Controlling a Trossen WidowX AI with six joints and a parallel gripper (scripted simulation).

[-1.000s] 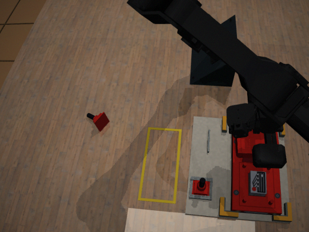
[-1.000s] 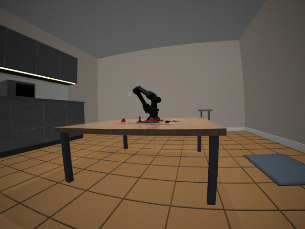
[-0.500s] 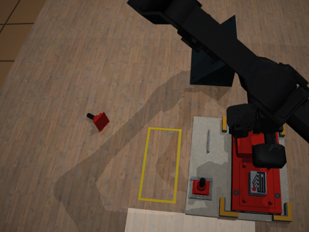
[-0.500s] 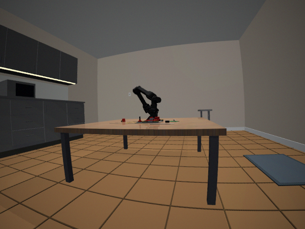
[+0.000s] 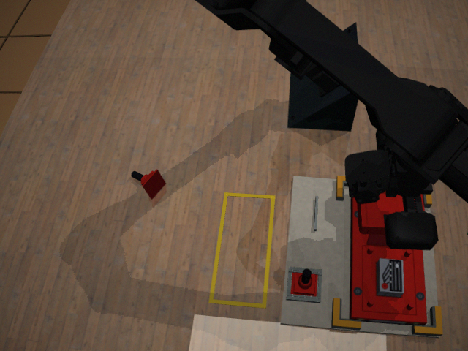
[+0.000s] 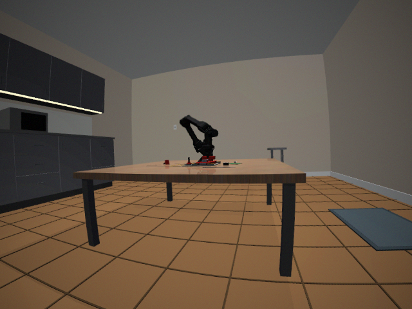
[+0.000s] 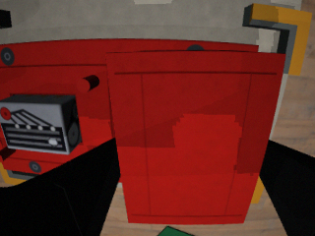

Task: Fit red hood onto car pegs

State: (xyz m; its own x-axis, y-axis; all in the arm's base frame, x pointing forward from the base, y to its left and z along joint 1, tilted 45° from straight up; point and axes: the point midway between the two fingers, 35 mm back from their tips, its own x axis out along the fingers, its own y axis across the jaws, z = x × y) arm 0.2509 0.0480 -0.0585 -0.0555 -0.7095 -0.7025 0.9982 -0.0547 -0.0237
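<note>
The grey engine block lies 10 cm ahead of my gripper tip and 2 cm below it. The rest, counted from my gripper tip: grey jig 5 cm ahead, 4 cm below, 3 cm to the right; red hood 1 cm above; socket 13 cm to the right, 11 cm ahead, 1 cm below.
</note>
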